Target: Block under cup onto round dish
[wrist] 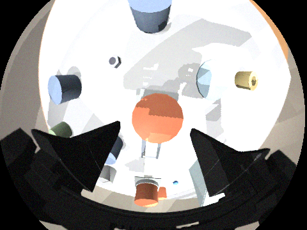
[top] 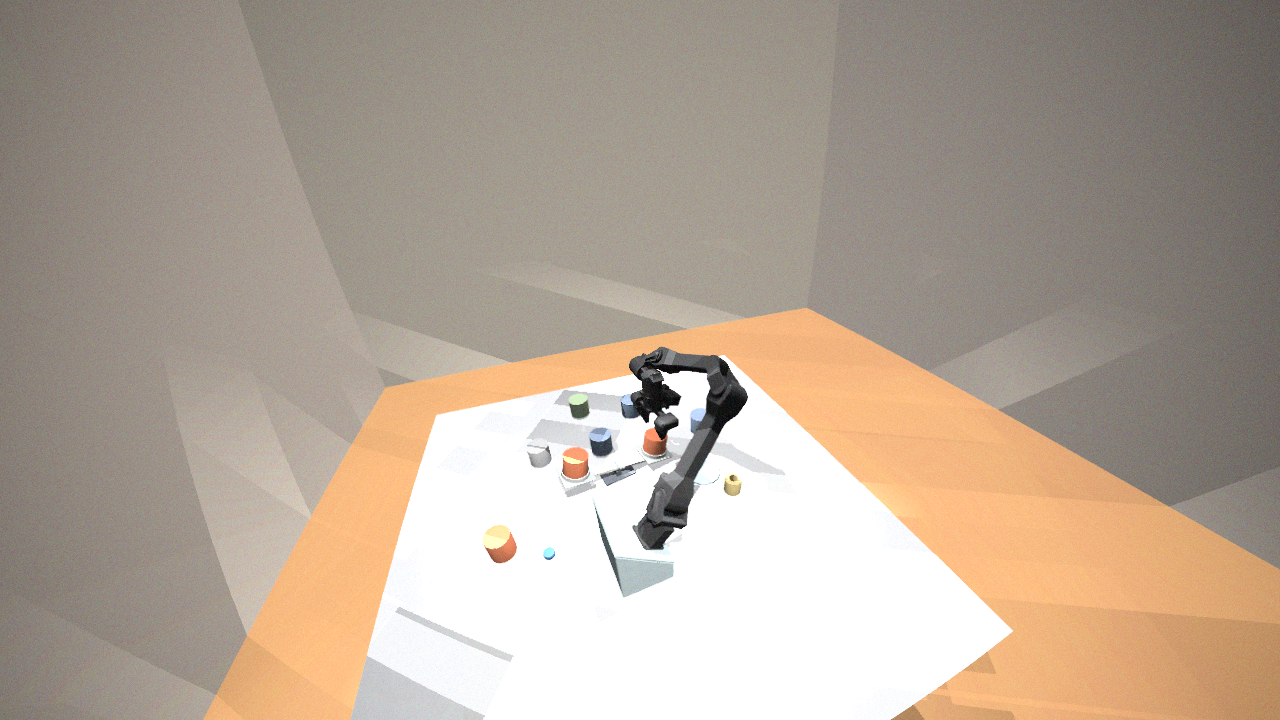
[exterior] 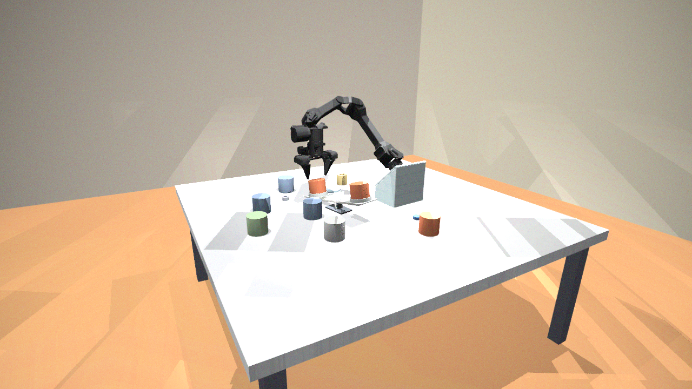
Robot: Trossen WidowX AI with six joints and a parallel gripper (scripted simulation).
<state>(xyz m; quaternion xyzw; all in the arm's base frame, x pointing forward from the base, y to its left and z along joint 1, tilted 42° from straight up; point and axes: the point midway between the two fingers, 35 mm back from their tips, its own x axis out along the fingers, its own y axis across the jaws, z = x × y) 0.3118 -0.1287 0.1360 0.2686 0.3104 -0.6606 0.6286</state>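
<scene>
Right now the grey block is 6 cm below my gripper tip. The rest, counted from my gripper tip: balance: 14 cm to the left, 7 cm below, 1 cm behind; then pale blue round dish: 13 cm behind, 10 cm below, 9 cm to the right; then dark ring: 10 cm below, 10 cm ahead, 9 cm to the right.
</scene>
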